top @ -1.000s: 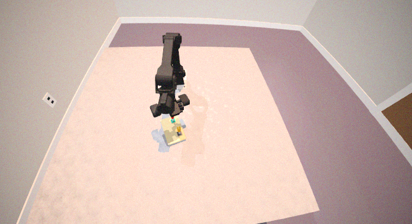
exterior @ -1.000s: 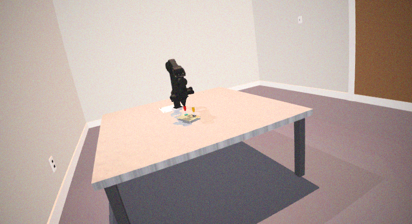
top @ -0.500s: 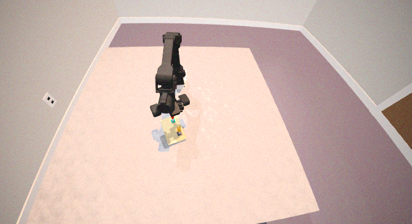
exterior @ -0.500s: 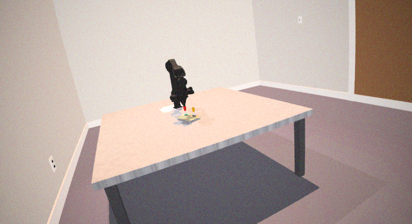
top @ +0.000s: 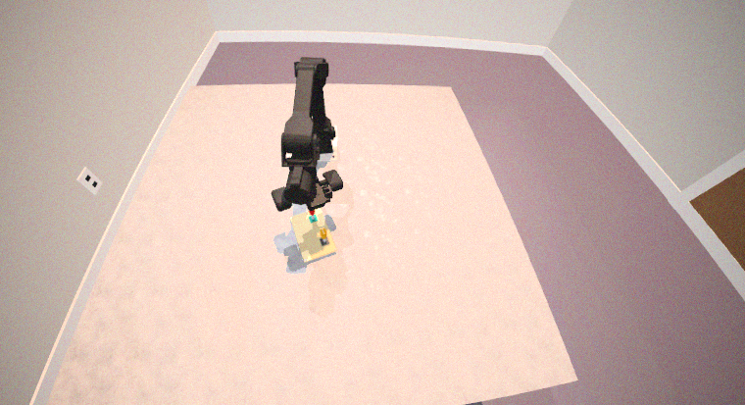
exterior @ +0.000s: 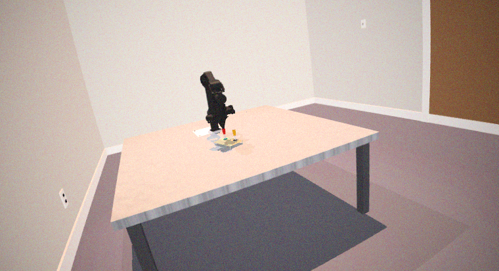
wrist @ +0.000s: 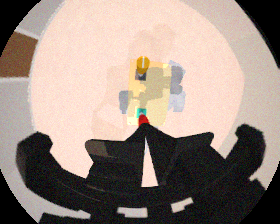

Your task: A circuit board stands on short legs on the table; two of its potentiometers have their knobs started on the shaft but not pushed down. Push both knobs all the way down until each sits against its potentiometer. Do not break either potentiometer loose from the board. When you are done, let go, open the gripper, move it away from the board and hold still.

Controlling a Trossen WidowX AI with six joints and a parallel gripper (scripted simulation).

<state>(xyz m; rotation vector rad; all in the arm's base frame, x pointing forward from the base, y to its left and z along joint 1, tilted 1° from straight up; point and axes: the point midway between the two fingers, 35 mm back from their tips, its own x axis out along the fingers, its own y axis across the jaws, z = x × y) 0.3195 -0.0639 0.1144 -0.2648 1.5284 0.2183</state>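
My gripper tip is now 10 mm above the red knob. From my gripper tip the other things lie so: orange knob 80 mm ahead, 30 mm to the left, 10 mm below.
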